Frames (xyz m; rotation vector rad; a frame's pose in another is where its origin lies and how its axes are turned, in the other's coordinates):
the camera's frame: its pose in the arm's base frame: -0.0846 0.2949 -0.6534 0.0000 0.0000 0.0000
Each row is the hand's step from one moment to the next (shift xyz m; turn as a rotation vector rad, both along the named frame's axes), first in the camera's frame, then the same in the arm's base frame.
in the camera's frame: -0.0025 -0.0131 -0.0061 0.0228 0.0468 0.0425
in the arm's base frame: -0.0025 -0.0131 -0.0061 0.0228 0.0468 0.0425
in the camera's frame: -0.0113 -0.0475 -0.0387 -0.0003 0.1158 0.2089
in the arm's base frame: -0.0113 -0.0475 -0.0387 -0.0003 0.1158 0.2089
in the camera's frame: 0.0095 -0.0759 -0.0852 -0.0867 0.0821 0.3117
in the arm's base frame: 0.0095 -0.0759 -0.0852 -0.0867 0.0821 0.3117
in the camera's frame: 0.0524 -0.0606 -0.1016 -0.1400 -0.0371 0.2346
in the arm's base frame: 0.0524 -0.0606 -0.1016 -0.1400 -0.0371 0.2346
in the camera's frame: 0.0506 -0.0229 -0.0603 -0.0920 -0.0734 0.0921
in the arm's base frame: 0.0506 -0.0229 -0.0603 -0.0920 -0.0734 0.0921
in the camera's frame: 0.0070 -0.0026 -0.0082 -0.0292 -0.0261 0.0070
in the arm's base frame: 0.0070 -0.0026 -0.0082 -0.0292 -0.0261 0.0070
